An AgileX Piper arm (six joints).
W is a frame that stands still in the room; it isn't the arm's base.
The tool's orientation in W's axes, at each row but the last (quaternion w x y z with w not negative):
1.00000 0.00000 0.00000 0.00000
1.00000 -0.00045 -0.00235 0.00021
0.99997 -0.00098 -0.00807 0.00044
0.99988 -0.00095 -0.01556 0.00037
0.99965 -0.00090 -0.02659 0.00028
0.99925 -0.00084 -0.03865 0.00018
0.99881 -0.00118 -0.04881 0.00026
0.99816 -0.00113 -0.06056 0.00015
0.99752 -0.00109 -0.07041 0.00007
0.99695 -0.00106 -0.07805 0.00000
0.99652 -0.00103 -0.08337 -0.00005
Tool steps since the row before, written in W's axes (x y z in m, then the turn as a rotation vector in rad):
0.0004 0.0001 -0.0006 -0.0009 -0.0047 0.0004
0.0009 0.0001 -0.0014 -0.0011 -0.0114 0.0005
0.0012 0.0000 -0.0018 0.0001 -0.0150 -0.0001
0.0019 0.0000 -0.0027 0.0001 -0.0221 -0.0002
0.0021 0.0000 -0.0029 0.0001 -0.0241 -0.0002
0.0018 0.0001 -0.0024 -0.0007 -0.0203 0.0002
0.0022 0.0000 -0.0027 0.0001 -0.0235 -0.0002
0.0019 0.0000 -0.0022 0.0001 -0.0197 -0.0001
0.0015 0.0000 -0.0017 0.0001 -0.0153 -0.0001
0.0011 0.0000 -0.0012 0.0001 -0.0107 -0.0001
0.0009 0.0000 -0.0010 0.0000 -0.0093 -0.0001
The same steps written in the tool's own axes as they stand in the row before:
0.0004 0.0001 -0.0006 -0.0009 -0.0047 0.0004
0.0009 0.0001 -0.0014 -0.0011 -0.0114 0.0005
0.0012 0.0000 -0.0018 0.0001 -0.0150 -0.0001
0.0018 0.0000 -0.0028 0.0001 -0.0221 -0.0002
0.0019 0.0000 -0.0030 0.0001 -0.0241 -0.0002
0.0016 0.0001 -0.0025 -0.0007 -0.0203 0.0002
0.0019 0.0000 -0.0029 0.0001 -0.0235 -0.0003
0.0016 0.0000 -0.0024 0.0001 -0.0197 -0.0002
0.0012 0.0000 -0.0019 0.0001 -0.0153 -0.0001
0.0009 0.0000 -0.0014 0.0001 -0.0107 -0.0001
0.0007 0.0000 -0.0011 0.0000 -0.0093 -0.0001

